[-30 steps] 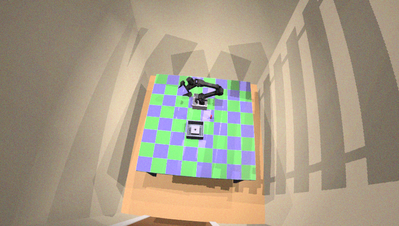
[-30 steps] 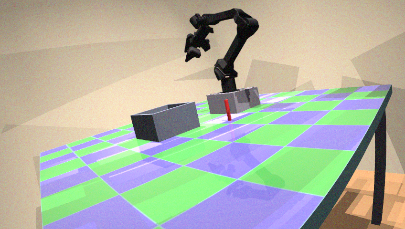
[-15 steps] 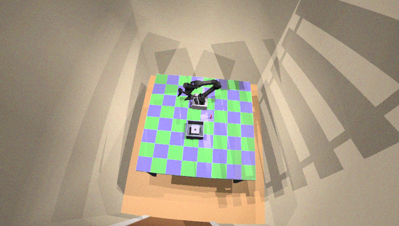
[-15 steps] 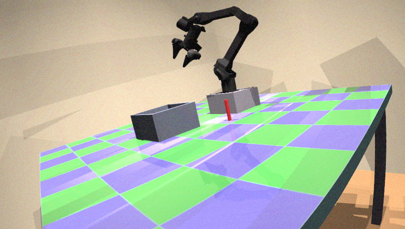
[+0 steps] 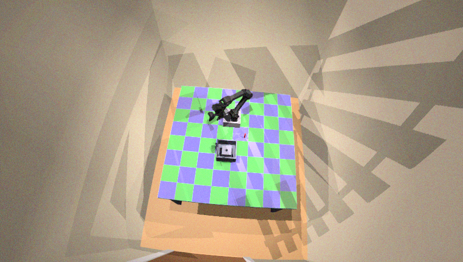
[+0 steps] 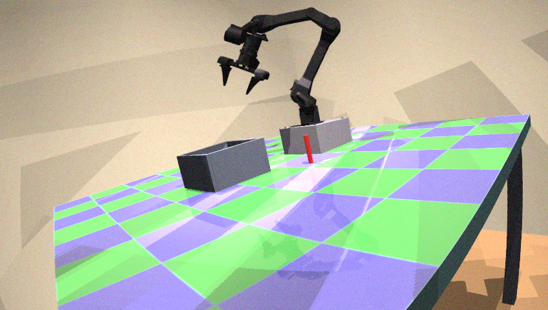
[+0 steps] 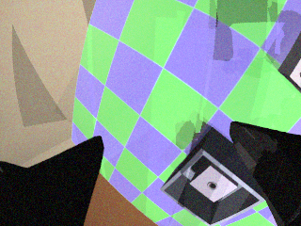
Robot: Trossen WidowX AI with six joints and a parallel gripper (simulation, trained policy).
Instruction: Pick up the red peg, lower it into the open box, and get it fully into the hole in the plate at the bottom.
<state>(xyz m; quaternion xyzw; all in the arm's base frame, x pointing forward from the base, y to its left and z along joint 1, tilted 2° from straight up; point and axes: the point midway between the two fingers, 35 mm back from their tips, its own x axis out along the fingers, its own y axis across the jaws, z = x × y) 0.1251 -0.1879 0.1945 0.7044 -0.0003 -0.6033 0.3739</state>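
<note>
My gripper tip is 3 cm short of the red peg, 31 cm to the right of it and 22 cm above it. Also, from my gripper tip: dark grey box: 21 cm ahead, 13 cm to the left, 24 cm below; light grey plate: 21 cm ahead, 13 cm to the left, 22 cm below.
</note>
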